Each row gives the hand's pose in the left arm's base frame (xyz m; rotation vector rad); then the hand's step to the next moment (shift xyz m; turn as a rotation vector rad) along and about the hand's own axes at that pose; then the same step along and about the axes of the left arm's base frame.
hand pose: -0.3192 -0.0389 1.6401 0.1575 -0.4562 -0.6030
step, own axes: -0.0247 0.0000 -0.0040 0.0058 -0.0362 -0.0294
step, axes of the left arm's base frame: -0.0162 0.0143 -0.0126 -0.0008 -0.0325 -0.0339
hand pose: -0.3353 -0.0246 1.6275 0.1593 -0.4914 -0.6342
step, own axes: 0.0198 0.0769 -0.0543 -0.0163 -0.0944 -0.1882
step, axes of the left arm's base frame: 0.0808 0.0491 -0.0175 0.0302 -0.0665 -0.1982
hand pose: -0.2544 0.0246 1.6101 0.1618 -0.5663 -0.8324
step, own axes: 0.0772 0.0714 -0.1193 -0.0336 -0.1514 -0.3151
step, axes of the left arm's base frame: 0.1518 -0.0187 -0.0435 0.0516 -0.1022 -0.3320
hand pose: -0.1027 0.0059 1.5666 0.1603 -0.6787 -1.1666
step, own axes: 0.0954 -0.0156 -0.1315 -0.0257 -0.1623 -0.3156
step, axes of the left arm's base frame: 0.0834 -0.1202 -0.0723 0.0450 -0.1138 -0.3341
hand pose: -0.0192 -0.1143 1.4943 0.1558 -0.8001 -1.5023
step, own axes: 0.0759 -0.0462 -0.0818 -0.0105 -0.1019 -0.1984
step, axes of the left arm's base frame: -0.0023 -0.1058 -0.0582 0.0277 -0.0767 -0.2079
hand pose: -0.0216 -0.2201 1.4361 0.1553 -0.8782 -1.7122
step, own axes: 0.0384 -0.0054 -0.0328 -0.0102 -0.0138 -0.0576
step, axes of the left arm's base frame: -0.0003 -0.0488 -0.0140 0.0228 -0.0171 -0.0529
